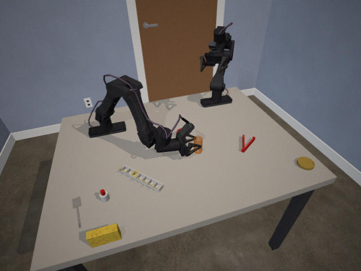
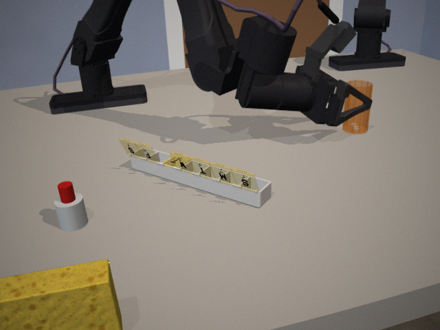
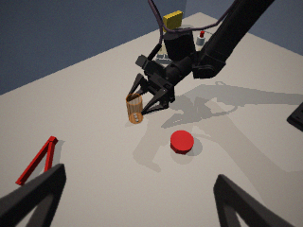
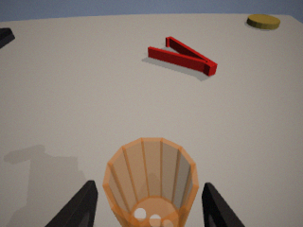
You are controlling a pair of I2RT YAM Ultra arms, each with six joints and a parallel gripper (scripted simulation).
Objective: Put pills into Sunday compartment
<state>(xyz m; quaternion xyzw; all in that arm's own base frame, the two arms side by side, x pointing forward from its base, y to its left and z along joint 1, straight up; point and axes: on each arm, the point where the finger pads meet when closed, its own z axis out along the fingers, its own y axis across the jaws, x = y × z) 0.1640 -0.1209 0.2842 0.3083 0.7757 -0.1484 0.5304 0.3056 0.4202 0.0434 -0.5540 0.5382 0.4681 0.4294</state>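
Right now the orange pill bottle is 30 mm below my right hand. Round my right hand: yellow sponge 260 mm ahead, 480 mm to the right, 20 mm below; then red cap 140 mm behind, 20 mm to the right, 40 mm below.
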